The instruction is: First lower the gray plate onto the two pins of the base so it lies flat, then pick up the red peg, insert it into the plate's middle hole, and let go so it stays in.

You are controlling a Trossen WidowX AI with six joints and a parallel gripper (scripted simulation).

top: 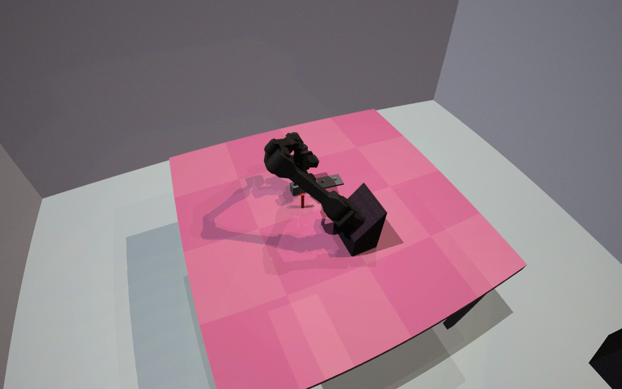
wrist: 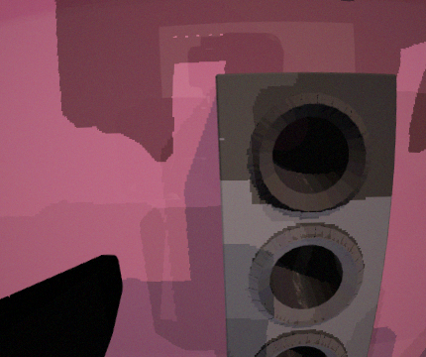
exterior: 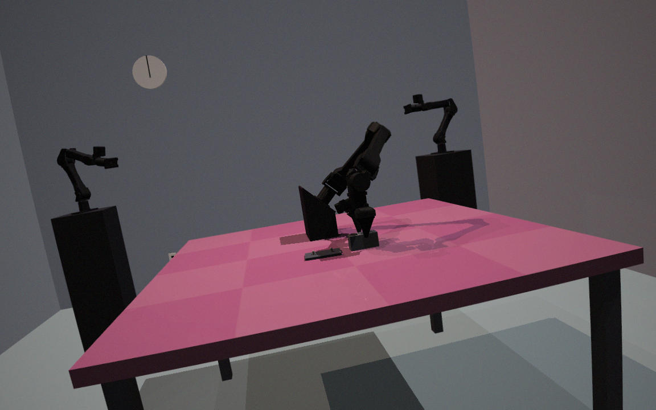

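Now: the gray plate 1 cm below my gripper tip. Round my gripper tip: red peg (10 cm behind, 4 cm to the left).
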